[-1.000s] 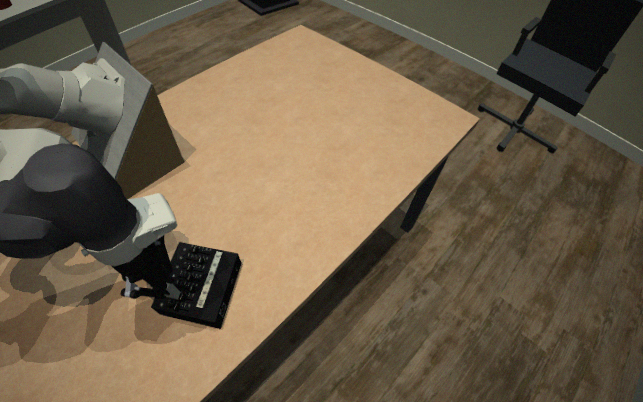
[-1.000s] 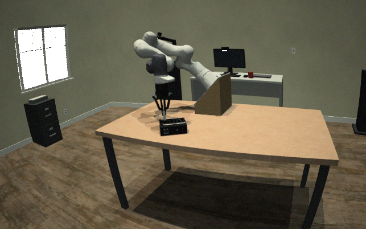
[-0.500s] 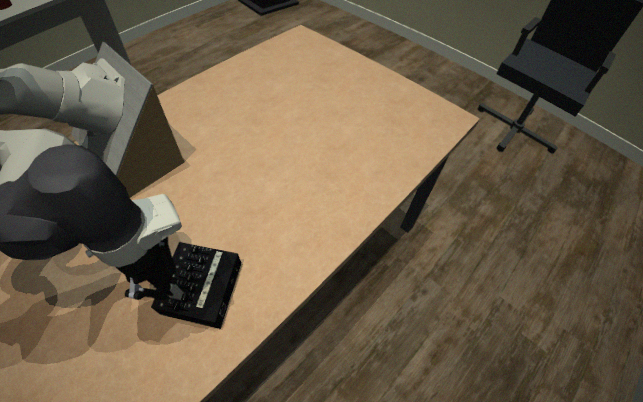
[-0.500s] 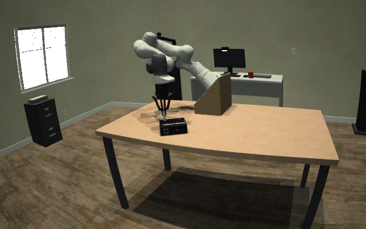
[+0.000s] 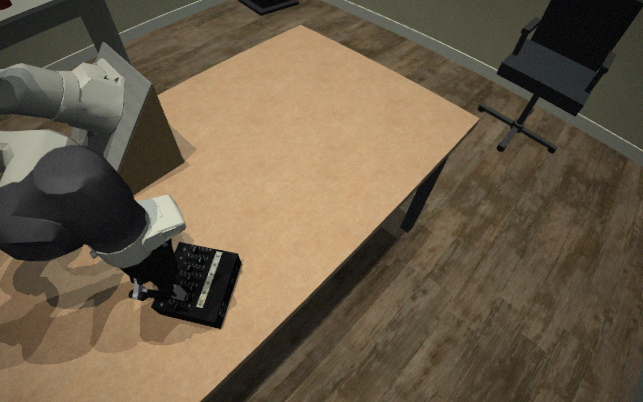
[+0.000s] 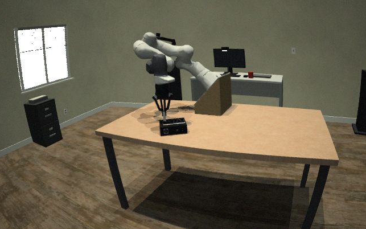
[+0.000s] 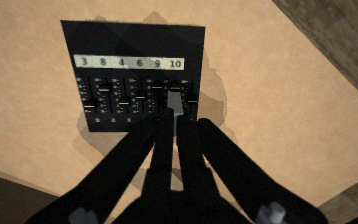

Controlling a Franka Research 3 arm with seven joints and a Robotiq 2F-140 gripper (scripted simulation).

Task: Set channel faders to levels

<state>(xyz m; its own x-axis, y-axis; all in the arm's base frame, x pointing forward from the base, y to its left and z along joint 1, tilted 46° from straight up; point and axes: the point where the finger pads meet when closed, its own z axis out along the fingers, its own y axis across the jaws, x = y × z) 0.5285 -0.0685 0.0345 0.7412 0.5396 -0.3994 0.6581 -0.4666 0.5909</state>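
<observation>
Right now my hand is 2 cm short of the master fader, 2 cm to the left of it and 3 cm above it.
</observation>
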